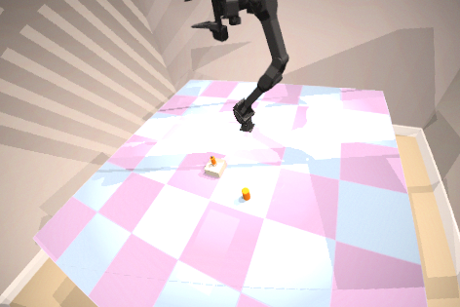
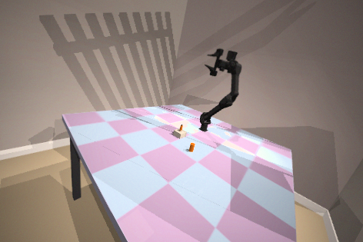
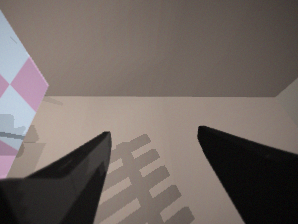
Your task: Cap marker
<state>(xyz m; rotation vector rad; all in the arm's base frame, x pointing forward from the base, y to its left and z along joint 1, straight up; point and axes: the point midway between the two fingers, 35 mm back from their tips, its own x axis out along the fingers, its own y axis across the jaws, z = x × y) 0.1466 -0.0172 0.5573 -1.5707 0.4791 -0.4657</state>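
The orange cap lies 19 cm ahead of my gripper tip, 17 cm to the left of it and 53 cm below it. Round my gripper tip: holder block: 11 cm ahead, 54 cm below.
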